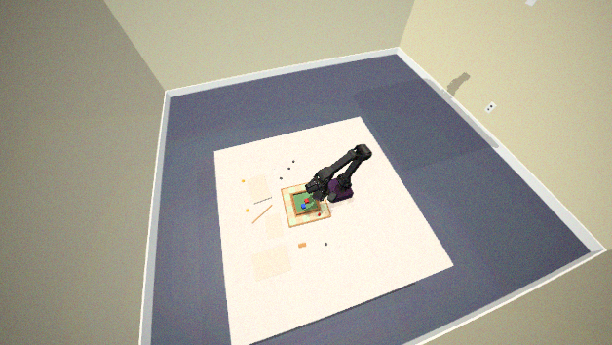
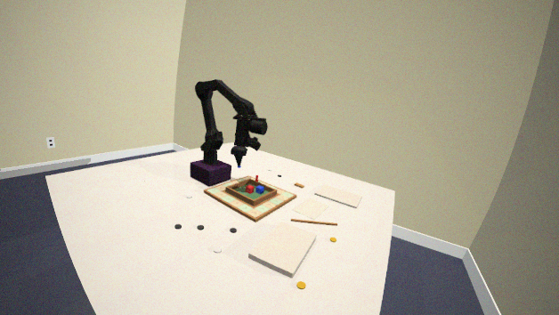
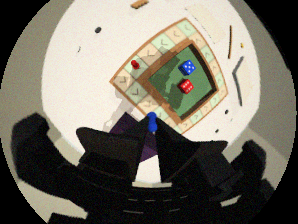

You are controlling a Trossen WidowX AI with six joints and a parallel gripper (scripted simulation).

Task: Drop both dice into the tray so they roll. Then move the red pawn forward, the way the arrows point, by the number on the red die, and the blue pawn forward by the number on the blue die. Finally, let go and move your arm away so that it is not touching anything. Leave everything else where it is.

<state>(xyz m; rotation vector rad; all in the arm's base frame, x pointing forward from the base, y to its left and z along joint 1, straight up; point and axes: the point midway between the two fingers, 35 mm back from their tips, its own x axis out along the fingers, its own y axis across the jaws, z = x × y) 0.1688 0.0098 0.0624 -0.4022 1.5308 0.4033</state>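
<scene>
My gripper tip is 10 cm short of the green tray, 4 cm to the left of it and 9 cm above it. The rest, counted from my gripper tip: red pawn: 5 cm ahead, 8 cm to the left, 7 cm below; wooden stick: 39 cm ahead, 8 cm to the right, 10 cm below; blue pawn: 1 cm above.
</scene>
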